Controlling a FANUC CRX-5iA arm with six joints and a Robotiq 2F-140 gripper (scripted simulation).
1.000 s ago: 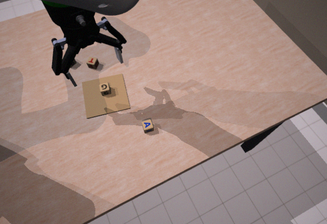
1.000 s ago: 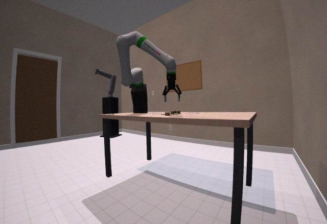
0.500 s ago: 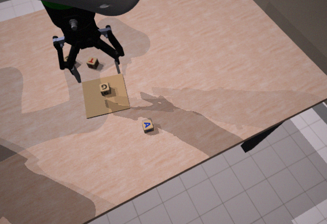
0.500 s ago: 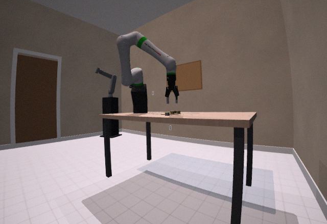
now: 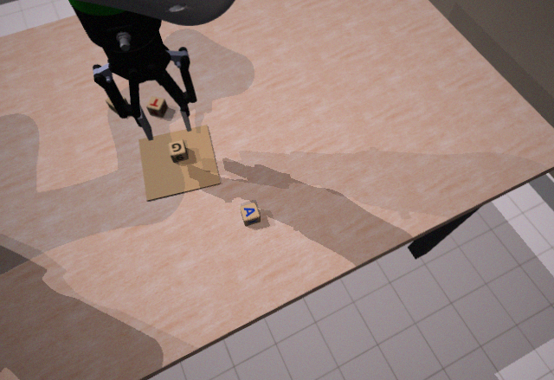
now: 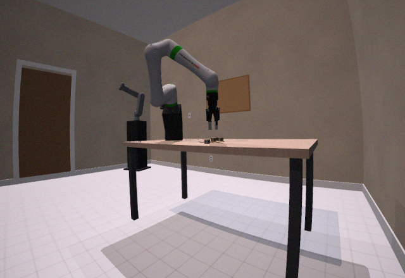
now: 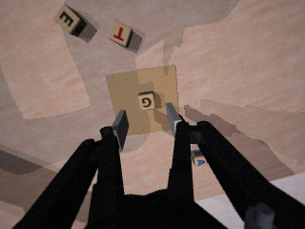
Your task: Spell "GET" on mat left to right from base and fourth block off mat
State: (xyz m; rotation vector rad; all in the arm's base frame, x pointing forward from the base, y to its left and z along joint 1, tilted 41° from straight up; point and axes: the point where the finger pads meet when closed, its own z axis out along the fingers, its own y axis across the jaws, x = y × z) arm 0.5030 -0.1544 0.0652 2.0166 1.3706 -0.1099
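Right now my hand is 12 cm above the tan mat, 1 cm to the left of it and 1 cm past it.
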